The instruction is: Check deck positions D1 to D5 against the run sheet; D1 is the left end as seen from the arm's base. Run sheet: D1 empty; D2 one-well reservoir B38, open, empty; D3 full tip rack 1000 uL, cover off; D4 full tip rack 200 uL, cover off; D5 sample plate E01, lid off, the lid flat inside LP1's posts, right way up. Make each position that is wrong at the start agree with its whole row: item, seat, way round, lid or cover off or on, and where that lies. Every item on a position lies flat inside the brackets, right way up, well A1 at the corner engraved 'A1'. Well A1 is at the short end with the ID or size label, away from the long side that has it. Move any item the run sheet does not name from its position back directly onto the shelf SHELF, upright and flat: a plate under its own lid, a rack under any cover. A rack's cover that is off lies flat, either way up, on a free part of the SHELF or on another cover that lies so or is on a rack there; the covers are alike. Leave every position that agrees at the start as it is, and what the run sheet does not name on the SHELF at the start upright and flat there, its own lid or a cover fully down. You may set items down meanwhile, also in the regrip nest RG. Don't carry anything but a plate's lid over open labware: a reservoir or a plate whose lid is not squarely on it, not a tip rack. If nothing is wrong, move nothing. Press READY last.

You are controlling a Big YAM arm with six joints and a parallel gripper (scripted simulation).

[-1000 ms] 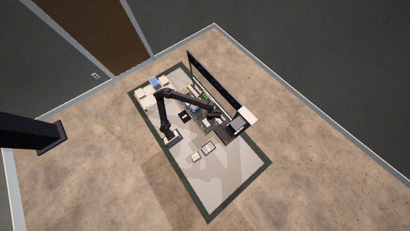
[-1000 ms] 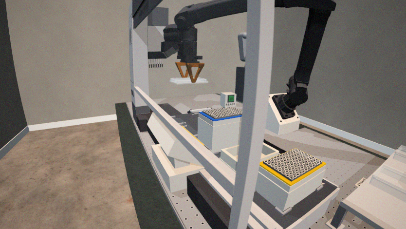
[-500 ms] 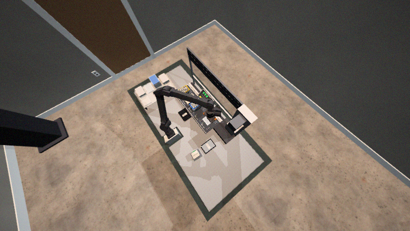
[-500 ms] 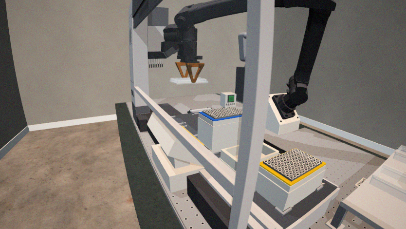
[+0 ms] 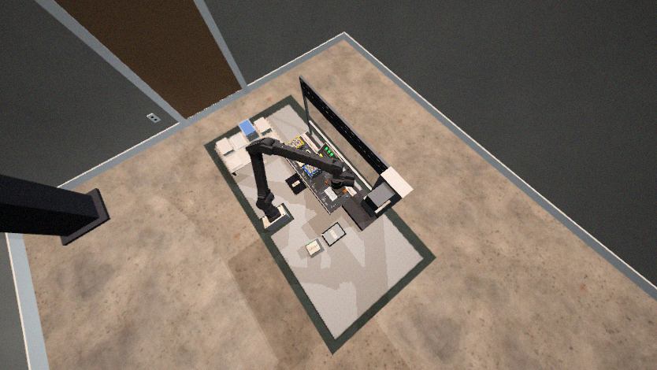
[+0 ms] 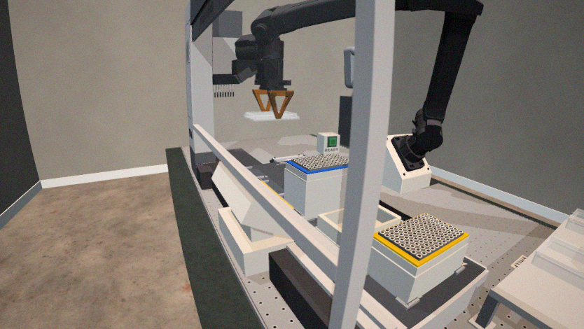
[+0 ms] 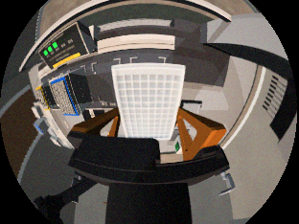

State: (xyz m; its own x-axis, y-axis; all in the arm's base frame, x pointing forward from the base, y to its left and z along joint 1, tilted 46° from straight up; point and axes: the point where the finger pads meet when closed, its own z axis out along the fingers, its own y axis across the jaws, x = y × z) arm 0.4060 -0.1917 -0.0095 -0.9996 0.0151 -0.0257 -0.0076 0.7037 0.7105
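The white sample plate is 1 cm below my hand. Round my hand: lid: 20 cm below, 19 cm to the right, 17 cm behind; then frame bar: 20 cm to the left, 19 cm ahead, 4 cm below; then blue-rimmed tip rack: 24 cm to the left, 9 cm below, 1 cm behind.
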